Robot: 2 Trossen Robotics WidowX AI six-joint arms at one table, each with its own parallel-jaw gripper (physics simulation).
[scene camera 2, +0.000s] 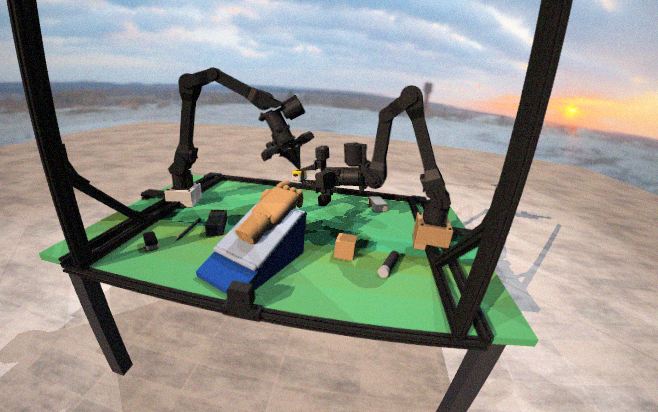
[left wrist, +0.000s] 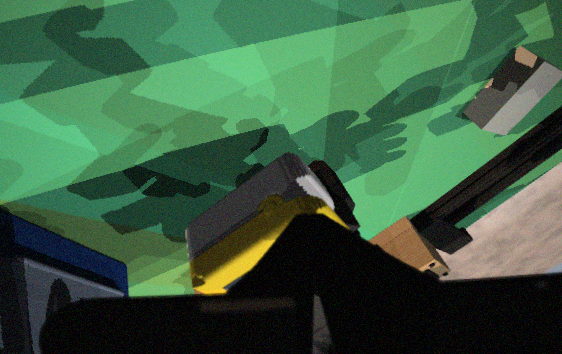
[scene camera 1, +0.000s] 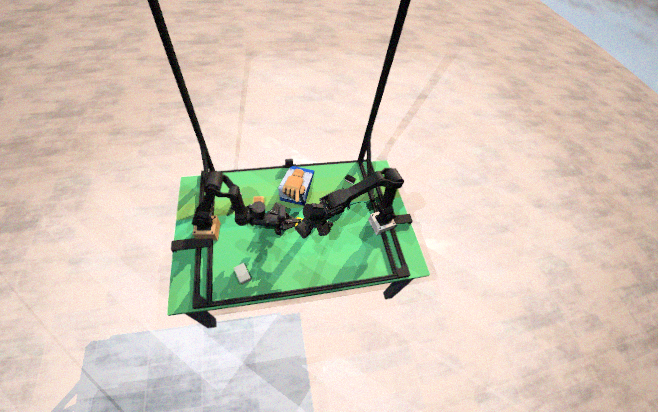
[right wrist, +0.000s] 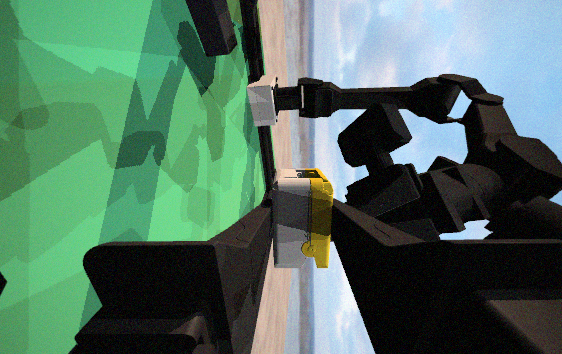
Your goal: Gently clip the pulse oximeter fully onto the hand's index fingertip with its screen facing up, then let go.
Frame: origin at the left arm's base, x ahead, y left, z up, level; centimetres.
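Seen in the pictures: left gripper, between the fingertips: [scene camera 2: 299, 168] [left wrist: 309, 227] [right wrist: 322, 235]; right gripper, between the fingertips: [scene camera 2: 298, 175] [left wrist: 249, 244] [scene camera 1: 298, 222] [right wrist: 300, 205]; left arm's base, origin of its link: [scene camera 2: 182, 186] [scene camera 1: 383, 219] [right wrist: 276, 99]; right arm's base, origin of its link: [scene camera 2: 434, 221] [scene camera 1: 204, 224].
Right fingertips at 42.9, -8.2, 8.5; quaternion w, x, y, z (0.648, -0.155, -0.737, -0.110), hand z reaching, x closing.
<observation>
Pixels of each thing's top centre, then the offset from my right fingertips to it, as dx, dy, dz.
- pulse oximeter, centre of its top: [left wrist: 280, 276] [right wrist: 330, 218] [scene camera 2: 300, 169] +0.3, +0.7, +1.8
- orange cube, centre of its top: [scene camera 2: 346, 238] [scene camera 1: 258, 200] +13.5, -24.2, -9.3
- dark cylinder, centre of its top: [scene camera 2: 390, 258] +24.1, -30.2, -11.6
- grey block, centre of its top: [left wrist: 523, 102] [scene camera 2: 377, 200] [scene camera 1: 241, 272] +30.7, +9.8, -11.3
- black block, centre of its top: [scene camera 2: 216, 216] -24.7, -11.1, -10.8
- thin black rod, centre of its top: [scene camera 2: 188, 227] -32.7, -13.7, -13.4
The pulse oximeter [scene camera 1: 298, 221] [scene camera 2: 298, 176] [right wrist: 302, 220], yellow over grey-white, is held in the air by my right gripper [scene camera 2: 306, 176], which is shut on its two faces. In the left wrist view the oximeter [left wrist: 232, 252] shows its yellow side partly covered; its screen is hidden. My left gripper [scene camera 2: 299, 167] [left wrist: 309, 227] is shut and empty, its tip at the oximeter's yellow side; contact cannot be told. The tan hand [scene camera 1: 295, 185] [scene camera 2: 267, 210] lies on a sloped support, fingers at the raised end, apart from the oximeter. The index fingertip is too small to judge.
The blue wedge support [scene camera 1: 307, 192] [scene camera 2: 287, 252] [left wrist: 70, 245] carries the hand. An orange cube [scene camera 1: 258, 199] [scene camera 2: 345, 246], a dark cylinder [scene camera 2: 390, 262], a grey block [scene camera 1: 242, 273] [scene camera 2: 378, 204] [left wrist: 522, 97], a black block [scene camera 2: 216, 222] and a thin black rod [scene camera 2: 189, 229] lie on the table.
</observation>
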